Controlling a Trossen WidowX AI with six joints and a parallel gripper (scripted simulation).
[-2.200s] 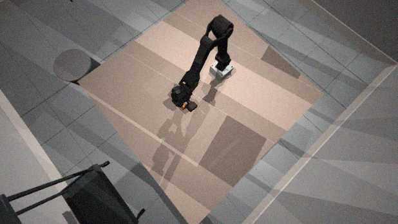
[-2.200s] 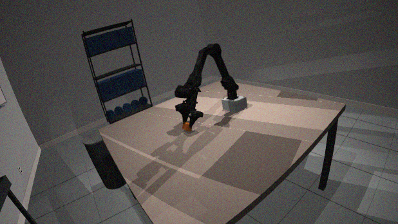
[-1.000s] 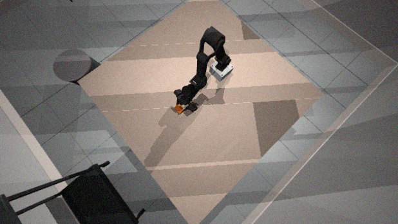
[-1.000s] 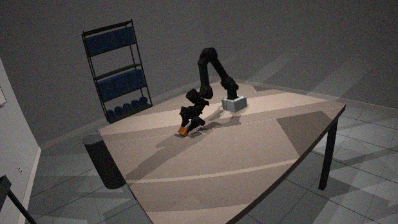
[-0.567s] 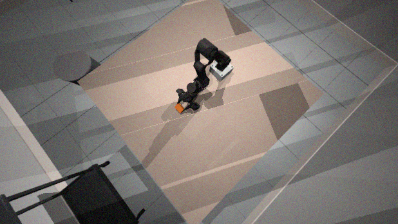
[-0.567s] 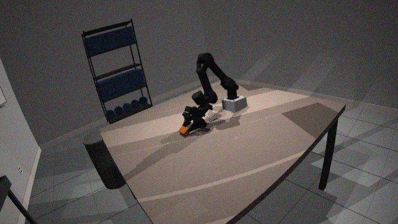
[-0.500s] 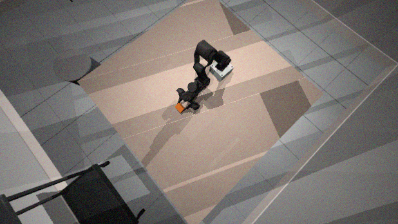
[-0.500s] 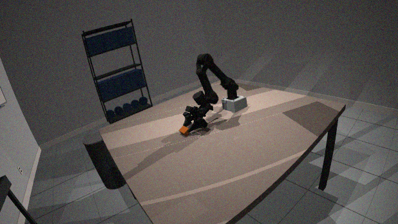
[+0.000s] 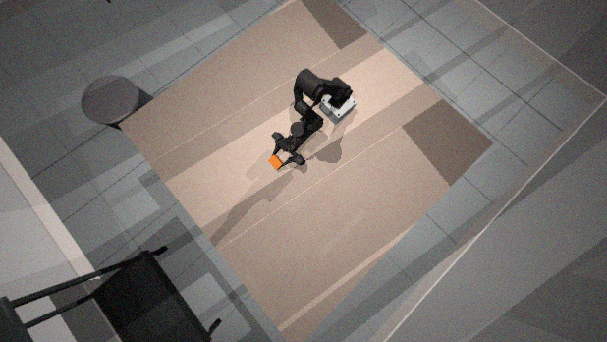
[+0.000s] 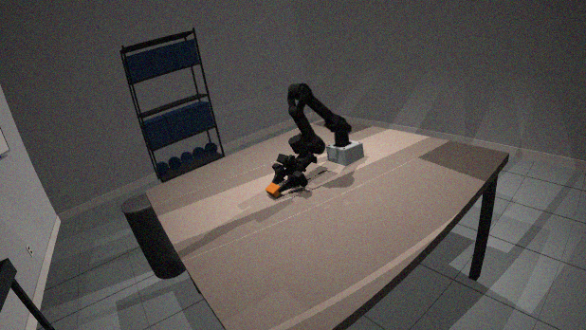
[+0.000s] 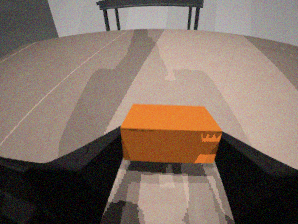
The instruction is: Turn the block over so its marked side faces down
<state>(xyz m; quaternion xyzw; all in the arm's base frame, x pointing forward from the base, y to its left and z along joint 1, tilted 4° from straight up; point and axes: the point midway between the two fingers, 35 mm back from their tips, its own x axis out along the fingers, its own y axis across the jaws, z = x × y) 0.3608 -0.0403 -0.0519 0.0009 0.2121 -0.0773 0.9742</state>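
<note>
Now: the block 10 mm below my gripper tip.
</note>
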